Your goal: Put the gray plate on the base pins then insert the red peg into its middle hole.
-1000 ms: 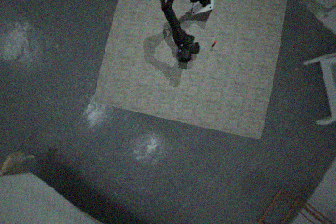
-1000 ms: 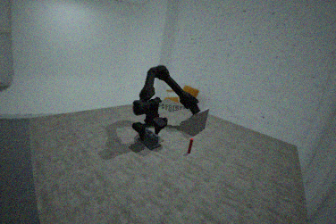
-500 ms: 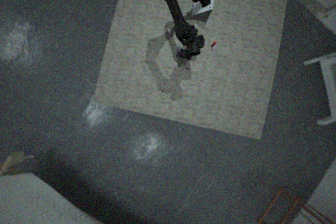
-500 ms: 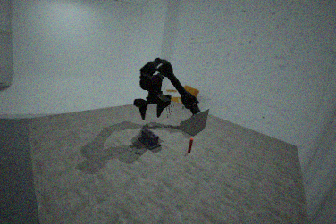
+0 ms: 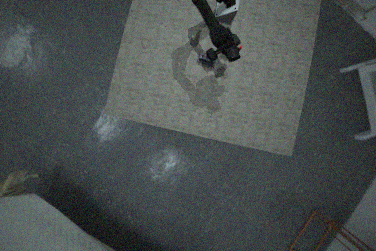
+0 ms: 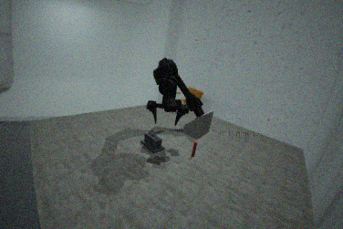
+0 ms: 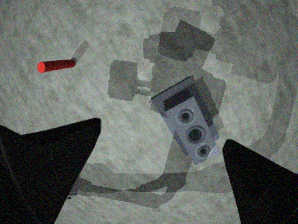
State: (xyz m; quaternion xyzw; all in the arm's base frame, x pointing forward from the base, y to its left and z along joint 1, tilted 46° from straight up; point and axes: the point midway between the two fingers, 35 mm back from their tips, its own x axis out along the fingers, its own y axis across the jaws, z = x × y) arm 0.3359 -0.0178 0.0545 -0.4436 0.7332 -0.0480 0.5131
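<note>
My gripper tip is now 70 mm past the red peg, 140 mm to the right of it and 110 mm above it. From my gripper tip the other things lie so: gray plate (60 mm to the right, 100 mm below).
</note>
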